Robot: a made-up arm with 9 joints.
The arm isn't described. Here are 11 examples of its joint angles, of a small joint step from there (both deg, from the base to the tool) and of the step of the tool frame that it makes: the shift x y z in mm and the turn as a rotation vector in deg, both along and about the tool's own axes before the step.
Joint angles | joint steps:
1: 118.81 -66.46 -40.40 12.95 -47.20 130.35 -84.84 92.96 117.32 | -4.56 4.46 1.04 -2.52 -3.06 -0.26 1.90 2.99 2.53
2: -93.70 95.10 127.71 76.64 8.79 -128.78 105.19 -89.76 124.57 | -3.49 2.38 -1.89 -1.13 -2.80 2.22 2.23 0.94 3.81
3: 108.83 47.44 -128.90 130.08 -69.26 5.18 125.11 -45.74 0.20 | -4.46 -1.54 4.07 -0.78 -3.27 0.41 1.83 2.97 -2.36
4: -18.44 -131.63 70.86 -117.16 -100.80 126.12 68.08 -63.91 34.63 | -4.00 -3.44 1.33 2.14 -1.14 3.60 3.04 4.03 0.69
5: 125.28 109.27 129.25 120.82 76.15 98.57 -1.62 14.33 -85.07 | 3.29 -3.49 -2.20 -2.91 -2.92 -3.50 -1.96 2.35 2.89
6: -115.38 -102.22 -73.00 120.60 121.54 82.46 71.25 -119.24 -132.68 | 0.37 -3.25 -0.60 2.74 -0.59 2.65 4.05 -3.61 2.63
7: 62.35 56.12 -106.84 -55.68 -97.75 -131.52 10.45 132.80 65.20 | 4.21 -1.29 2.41 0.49 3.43 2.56 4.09 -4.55 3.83
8: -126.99 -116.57 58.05 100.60 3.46 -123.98 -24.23 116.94 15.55 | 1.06 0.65 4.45 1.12 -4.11 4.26 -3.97 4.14 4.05
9: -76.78 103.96 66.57 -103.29 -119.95 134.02 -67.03 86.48 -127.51 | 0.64 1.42 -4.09 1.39 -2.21 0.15 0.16 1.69 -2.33
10: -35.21 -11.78 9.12 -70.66 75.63 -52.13 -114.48 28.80 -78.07 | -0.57 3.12 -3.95 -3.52 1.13 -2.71 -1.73 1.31 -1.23
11: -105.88 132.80 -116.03 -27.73 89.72 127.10 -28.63 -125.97 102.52 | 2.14 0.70 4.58 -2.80 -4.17 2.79 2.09 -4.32 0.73
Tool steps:
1: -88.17 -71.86 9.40 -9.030 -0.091 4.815
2: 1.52 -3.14 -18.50 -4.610 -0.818 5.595
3: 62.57 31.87 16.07 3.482 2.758 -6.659
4: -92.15 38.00 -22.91 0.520 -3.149 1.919
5: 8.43 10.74 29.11 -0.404 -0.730 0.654
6: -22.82 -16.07 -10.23 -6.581 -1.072 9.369
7: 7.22 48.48 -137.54 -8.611 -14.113 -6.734
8: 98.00 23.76 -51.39 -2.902 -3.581 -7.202
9: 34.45 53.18 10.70 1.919 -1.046 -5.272
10: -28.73 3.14 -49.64 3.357 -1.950 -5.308
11: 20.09 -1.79 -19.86 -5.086 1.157 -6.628
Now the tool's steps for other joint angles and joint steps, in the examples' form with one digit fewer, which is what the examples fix.
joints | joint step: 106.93 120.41 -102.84 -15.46 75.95 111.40 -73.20 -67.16 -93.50 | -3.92 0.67 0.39 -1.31 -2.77 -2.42 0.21 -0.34 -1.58
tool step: -1.8 -5.7 35.4 0.99 -3.39 -0.81
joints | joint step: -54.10 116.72 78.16 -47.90 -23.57 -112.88 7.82 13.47 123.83 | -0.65 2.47 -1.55 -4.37 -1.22 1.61 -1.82 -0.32 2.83
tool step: 38.1 25.6 17.9 -8.80 4.02 -0.48
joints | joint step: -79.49 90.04 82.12 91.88 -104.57 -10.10 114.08 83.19 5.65 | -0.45 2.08 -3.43 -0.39 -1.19 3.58 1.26 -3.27 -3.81
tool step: -58.5 21.5 -20.3 -0.47 -4.53 5.34
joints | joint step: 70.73 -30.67 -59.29 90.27 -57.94 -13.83 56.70 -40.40 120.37 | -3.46 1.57 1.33 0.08 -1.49 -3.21 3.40 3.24 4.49
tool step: -14.6 12.5 25.1 -4.50 2.42 5.58
